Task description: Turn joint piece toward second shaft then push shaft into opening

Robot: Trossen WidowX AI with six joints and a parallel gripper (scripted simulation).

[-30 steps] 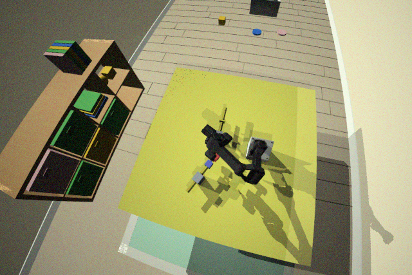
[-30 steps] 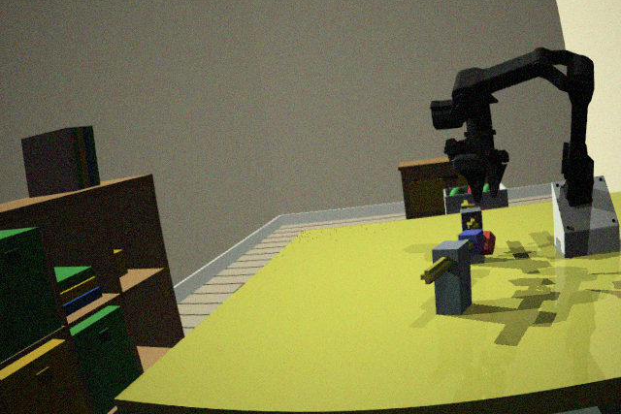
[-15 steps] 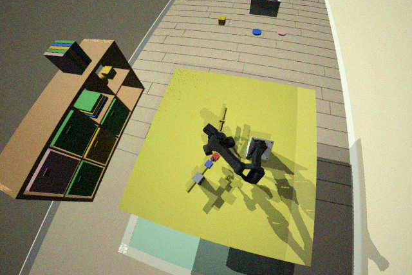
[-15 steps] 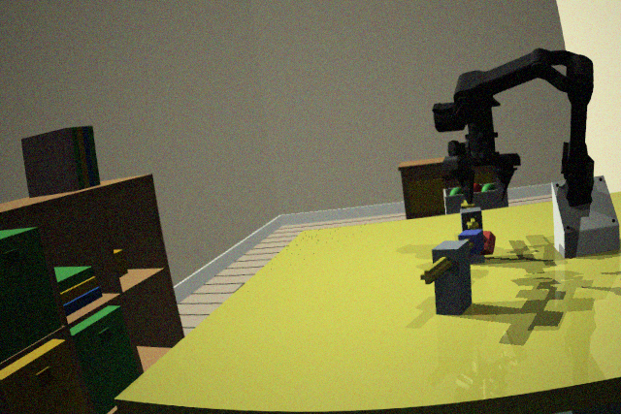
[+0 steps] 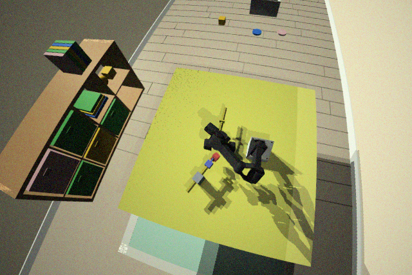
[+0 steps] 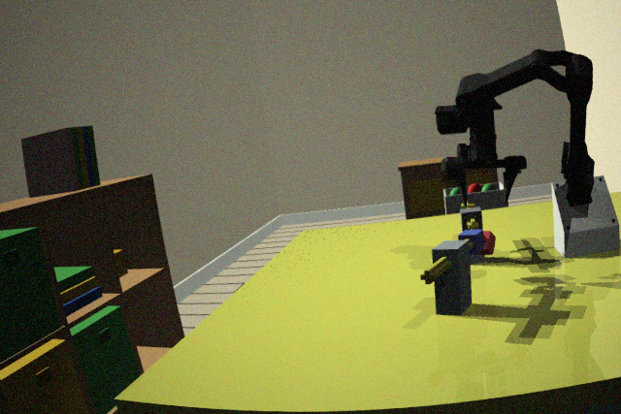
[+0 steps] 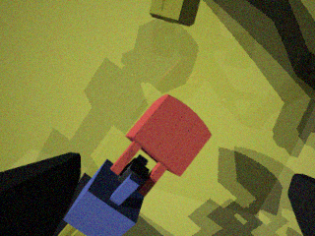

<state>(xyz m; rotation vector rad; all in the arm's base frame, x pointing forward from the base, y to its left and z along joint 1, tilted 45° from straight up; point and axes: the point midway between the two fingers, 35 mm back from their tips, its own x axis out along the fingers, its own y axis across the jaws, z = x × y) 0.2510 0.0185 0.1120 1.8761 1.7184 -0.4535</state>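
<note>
Now: gripper tip 2 cm short of the red joint piece, 3 cm to the right of it and 7 cm above it.
</note>
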